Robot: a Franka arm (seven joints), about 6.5 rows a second.
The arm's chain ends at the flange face. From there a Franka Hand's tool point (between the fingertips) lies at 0.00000 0.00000 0.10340 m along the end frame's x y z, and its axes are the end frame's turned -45 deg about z.
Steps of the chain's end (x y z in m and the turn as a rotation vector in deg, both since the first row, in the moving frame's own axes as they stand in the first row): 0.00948, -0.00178, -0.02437, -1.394, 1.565, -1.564; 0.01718, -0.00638, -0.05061, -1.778, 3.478, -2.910; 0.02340, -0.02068, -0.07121, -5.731, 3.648, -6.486
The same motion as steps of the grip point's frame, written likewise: 0.00823, 0.00922, -0.02444, -2.092, 0.121, -1.564; 0.01900, 0.01428, -0.05085, -3.717, 1.202, -2.910; 0.02920, 0.01399, -0.07194, -6.632, -1.473, -6.486
